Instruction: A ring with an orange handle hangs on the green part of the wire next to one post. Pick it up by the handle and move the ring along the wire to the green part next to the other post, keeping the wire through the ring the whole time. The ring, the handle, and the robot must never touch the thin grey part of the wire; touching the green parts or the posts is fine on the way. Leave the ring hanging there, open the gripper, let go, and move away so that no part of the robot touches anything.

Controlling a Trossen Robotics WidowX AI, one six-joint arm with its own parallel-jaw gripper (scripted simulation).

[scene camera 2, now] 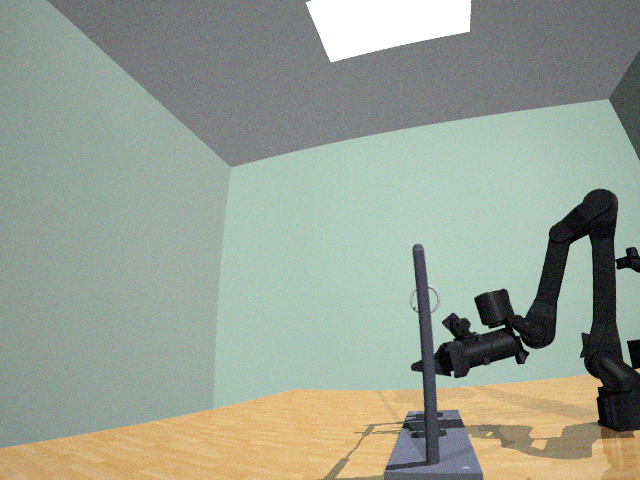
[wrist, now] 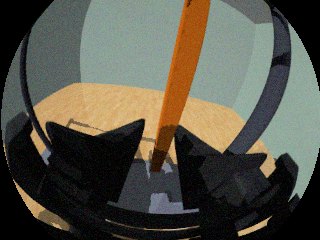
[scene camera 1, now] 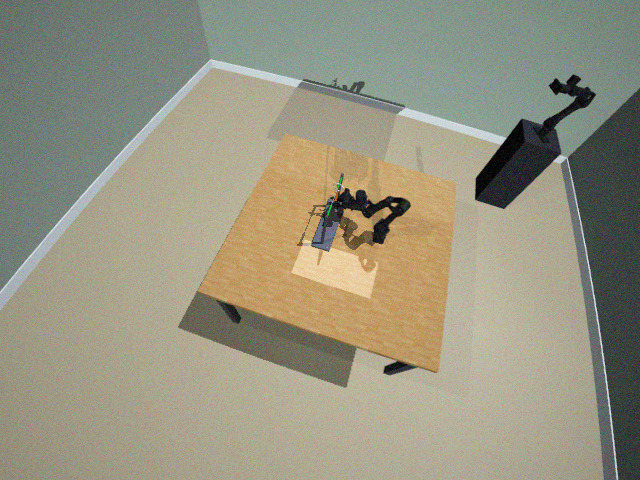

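Note:
My gripper [scene camera 2: 411,367] [wrist: 160,125] visible, wrist view included.

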